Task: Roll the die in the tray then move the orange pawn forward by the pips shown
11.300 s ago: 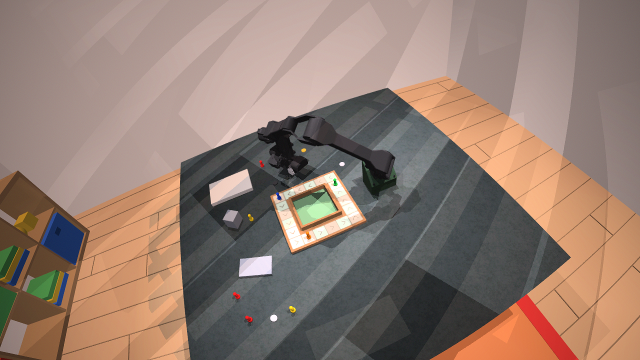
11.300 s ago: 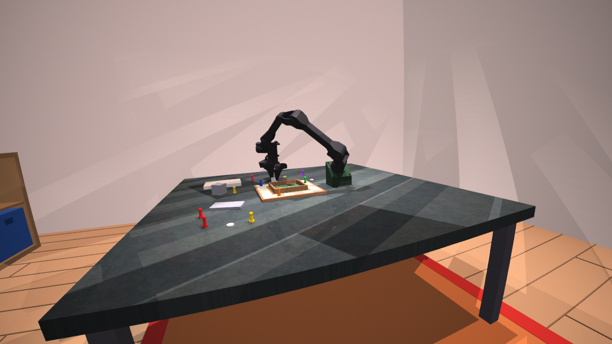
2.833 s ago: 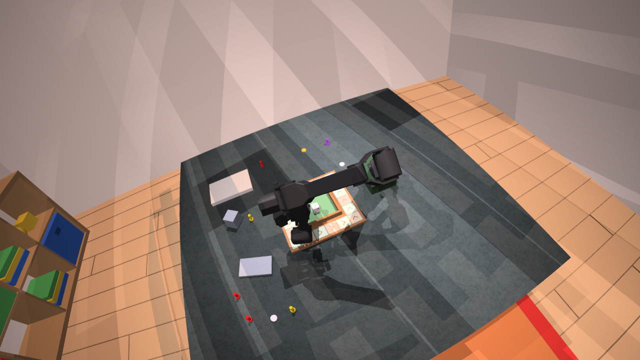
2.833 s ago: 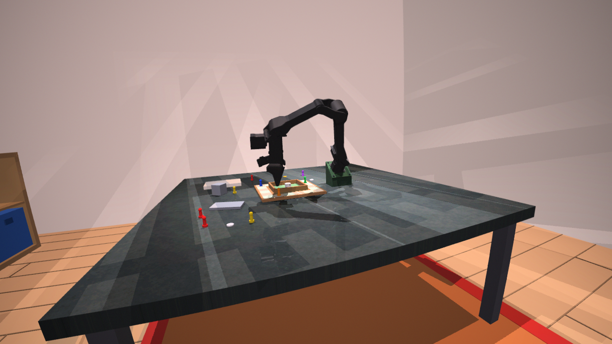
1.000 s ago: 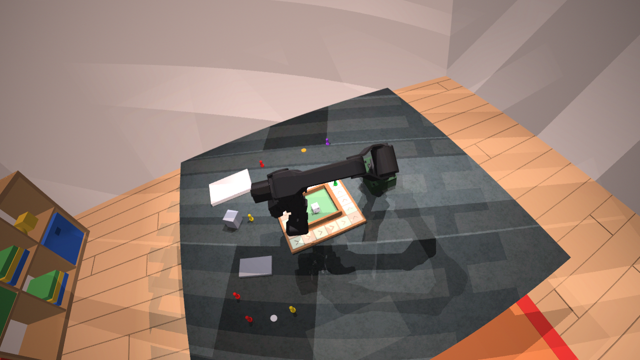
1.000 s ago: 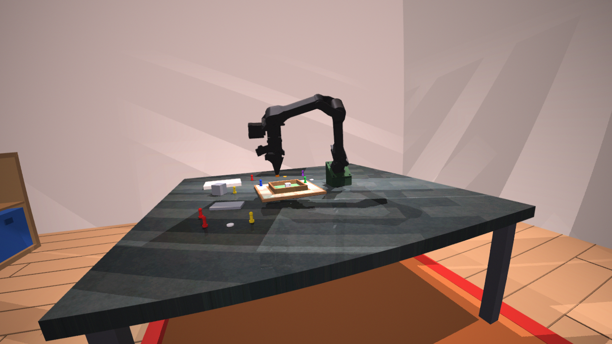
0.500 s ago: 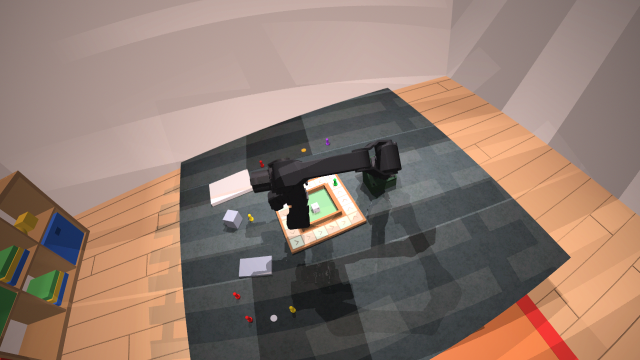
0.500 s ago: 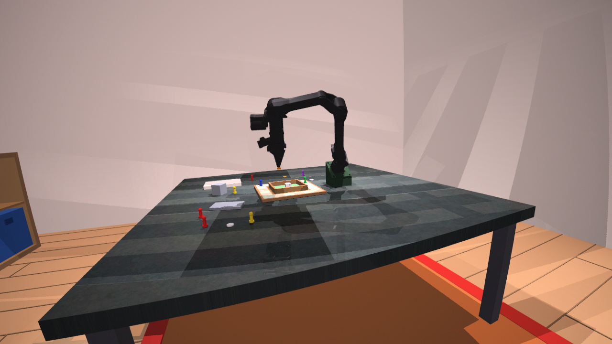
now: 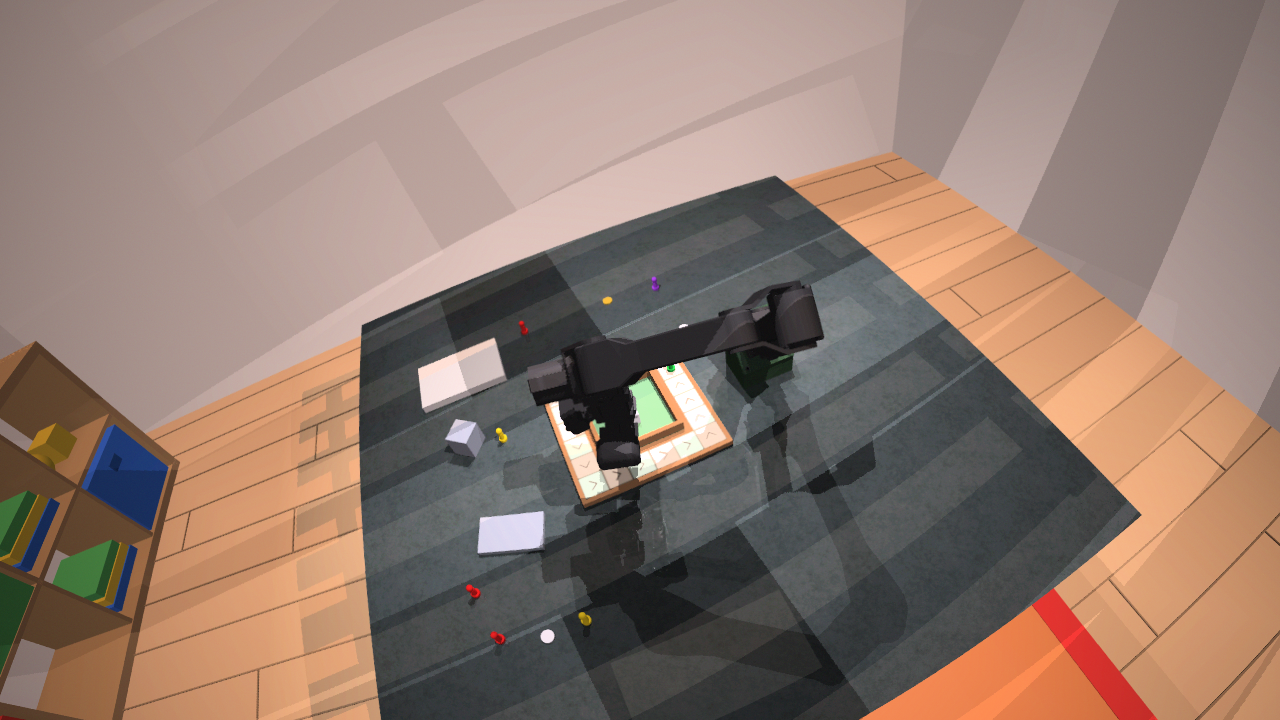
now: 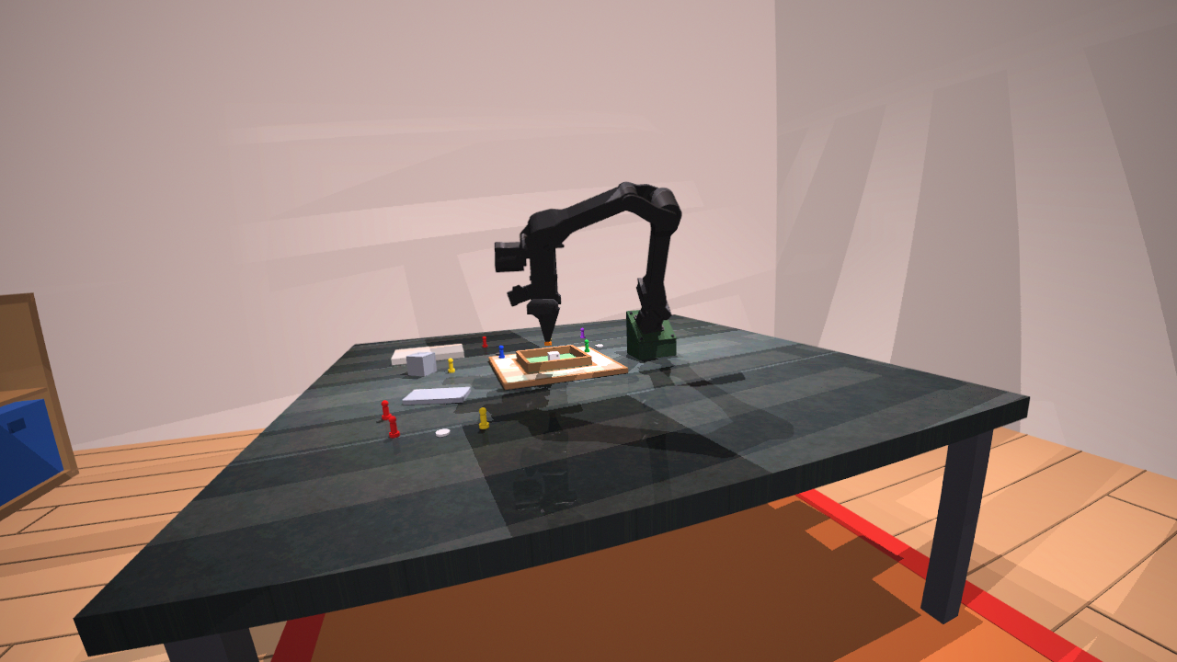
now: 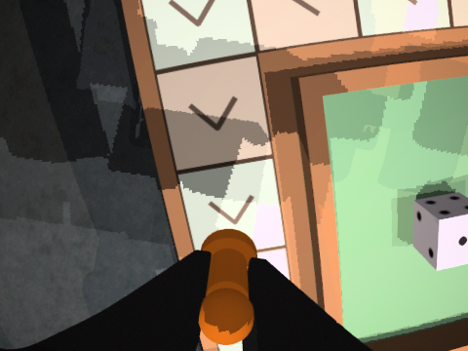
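The white die lies 10 cm to the right of my gripper tip, 6 cm below it and 4 cm behind it. From my gripper tip the other things lie so: green tray: 11 cm to the right, 8 cm below, 4 cm behind; then orange pawn: 1 cm above; then green pawn: 17 cm to the right, 16 cm behind, 6 cm below.
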